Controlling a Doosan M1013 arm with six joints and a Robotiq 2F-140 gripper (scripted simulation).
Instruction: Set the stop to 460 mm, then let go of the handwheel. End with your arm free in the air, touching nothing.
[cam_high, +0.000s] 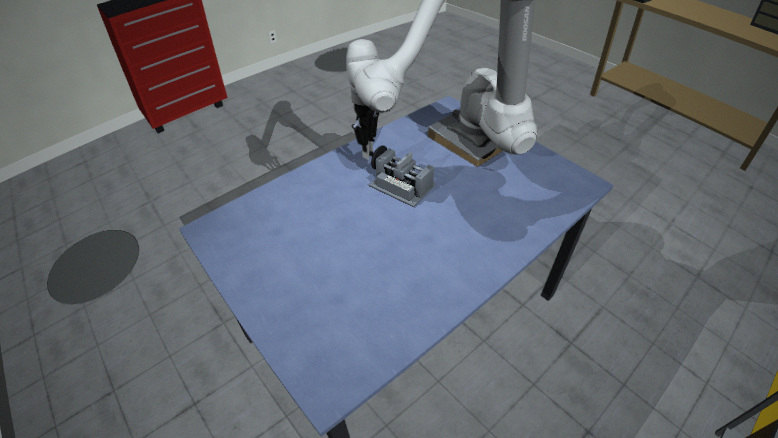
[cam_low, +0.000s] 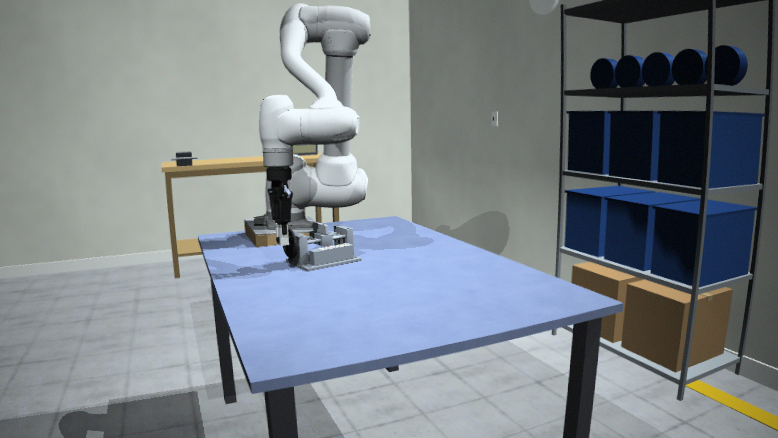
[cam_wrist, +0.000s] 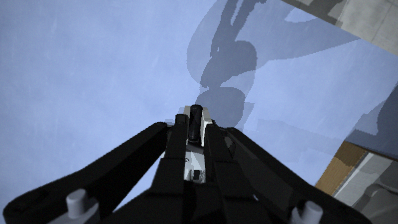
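My gripper is now 20 mm to the right of the black handwheel, 20 mm above it and 10 mm past it. Also, from my hand: grey stop block: 140 mm to the left, 40 mm behind, 20 mm below.
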